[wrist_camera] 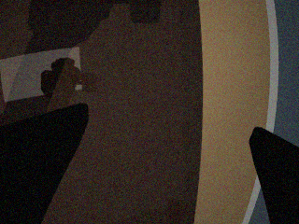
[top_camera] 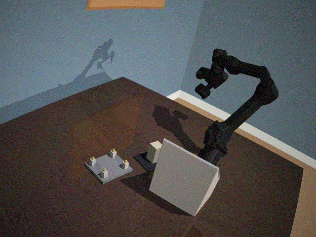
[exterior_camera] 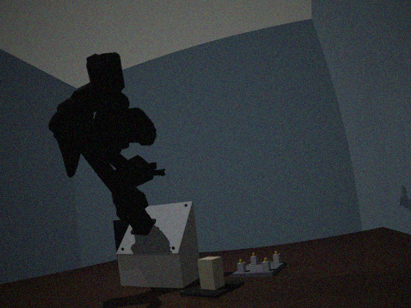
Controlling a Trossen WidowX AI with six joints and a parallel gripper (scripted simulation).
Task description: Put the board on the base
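The flat black board lies 20 mm behind my gripper tip, 350 mm to the left of it and 200 mm below it. Round my gripper tip: grey base 50 mm ahead, 540 mm to the left, 220 mm below.
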